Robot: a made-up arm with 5 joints.
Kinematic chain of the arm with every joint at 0, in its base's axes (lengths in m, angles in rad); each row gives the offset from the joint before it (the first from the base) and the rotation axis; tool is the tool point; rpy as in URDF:
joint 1: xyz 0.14 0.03 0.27 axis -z
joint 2: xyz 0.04 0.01 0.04 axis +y
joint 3: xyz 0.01 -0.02 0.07 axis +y
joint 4: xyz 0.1 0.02 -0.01 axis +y
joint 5: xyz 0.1 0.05 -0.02 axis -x
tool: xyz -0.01 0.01 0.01 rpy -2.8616 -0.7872 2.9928
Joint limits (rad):
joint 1: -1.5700..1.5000
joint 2: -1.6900..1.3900
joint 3: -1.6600..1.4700
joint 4: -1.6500..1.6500
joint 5: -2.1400..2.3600
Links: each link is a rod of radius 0.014 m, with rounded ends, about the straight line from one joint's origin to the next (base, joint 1, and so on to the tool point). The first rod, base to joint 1, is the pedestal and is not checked.
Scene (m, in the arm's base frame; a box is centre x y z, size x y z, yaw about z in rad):
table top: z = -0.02
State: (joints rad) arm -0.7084 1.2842 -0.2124 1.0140 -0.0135
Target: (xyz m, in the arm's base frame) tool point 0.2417 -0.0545 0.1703
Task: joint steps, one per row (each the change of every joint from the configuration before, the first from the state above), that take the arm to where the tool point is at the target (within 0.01 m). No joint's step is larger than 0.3 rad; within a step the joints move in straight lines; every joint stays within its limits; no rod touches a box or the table.
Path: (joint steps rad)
1: 0.2771 -0.0238 -0.0003 0.0174 -0.0277
2: 0.2770 -0.0238 -0.0004 0.0173 -0.0277
3: 0.2771 -0.0238 -0.0003 0.0174 -0.0277
4: 0.2771 -0.0238 -0.0004 0.0174 -0.0277
5: 0.2770 -0.0238 -0.0003 0.0174 -0.0277
6: 0.2771 -0.0239 -0.0003 0.0173 -0.0277
7: 0.2770 -0.0238 -0.0004 0.0174 -0.0277

